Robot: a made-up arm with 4 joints.
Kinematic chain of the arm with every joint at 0, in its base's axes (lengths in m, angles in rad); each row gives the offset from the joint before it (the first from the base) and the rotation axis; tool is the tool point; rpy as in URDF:
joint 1: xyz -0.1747 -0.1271 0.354 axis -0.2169 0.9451 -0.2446
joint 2: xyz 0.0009 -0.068 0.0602 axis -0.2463 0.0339 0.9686
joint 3: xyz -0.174 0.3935 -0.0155 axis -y
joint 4: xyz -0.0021 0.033 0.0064 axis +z
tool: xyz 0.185 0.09 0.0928 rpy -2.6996 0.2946 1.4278
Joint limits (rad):
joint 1: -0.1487..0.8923
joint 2: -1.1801..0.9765
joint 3: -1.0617..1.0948
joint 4: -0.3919..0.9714
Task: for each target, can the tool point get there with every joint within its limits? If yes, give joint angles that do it. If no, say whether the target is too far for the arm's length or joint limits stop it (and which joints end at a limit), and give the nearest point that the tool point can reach.
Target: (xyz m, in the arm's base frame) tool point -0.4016 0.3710 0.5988
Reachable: yes | joints 0.5238 0.3795 0.9001 0.5447
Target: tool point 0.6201 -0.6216 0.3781
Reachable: no: too far | nearest point 0.3156 -0.1223 0.2778 | short by 0.593 m
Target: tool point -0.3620 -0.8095 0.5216
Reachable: no: joint limits stop it (at a limit: joint 1, joint 2, joint 3, joint 4) | nearest point -0.6701 -0.0612 0.4930 | short by 0.810 m
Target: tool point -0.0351 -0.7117 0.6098
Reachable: no: joint limits stop it (at a limit: joint 1, joint 2, joint 4) | nearest point 0.1803 -0.0686 0.6419 | short by 0.679 m
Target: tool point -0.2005 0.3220 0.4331
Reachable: yes | joints 0.3387 0.2300 -0.1158 -0.0299
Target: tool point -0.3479 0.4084 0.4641
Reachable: yes | joints 0.0800 0.1752 -0.1671 0.7651
